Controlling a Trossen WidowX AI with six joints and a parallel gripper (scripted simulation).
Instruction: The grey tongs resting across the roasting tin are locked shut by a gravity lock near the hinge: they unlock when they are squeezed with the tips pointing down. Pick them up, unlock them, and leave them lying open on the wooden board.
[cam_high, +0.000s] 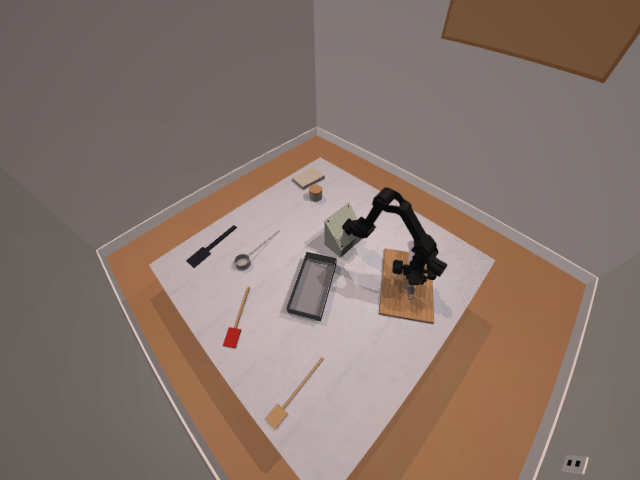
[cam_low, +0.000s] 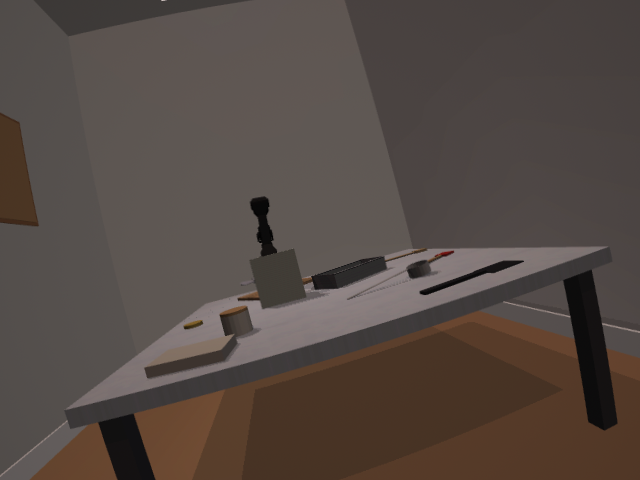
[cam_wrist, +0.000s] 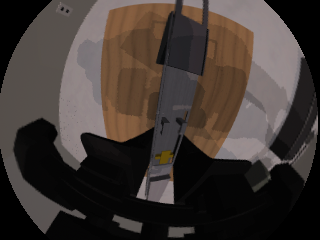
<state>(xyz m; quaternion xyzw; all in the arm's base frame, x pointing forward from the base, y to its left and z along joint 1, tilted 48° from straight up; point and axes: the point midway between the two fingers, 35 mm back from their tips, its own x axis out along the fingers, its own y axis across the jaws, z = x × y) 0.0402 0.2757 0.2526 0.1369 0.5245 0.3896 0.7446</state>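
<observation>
The wooden board lies 4 cm below my gripper tip. Round my gripper tip: flat block (87 cm to the right, 30 cm behind, 3 cm below); then yellow disc (38 cm to the right, 38 cm behind, 4 cm below); then cork-topped jar (72 cm to the right, 20 cm behind, 1 cm below).
</observation>
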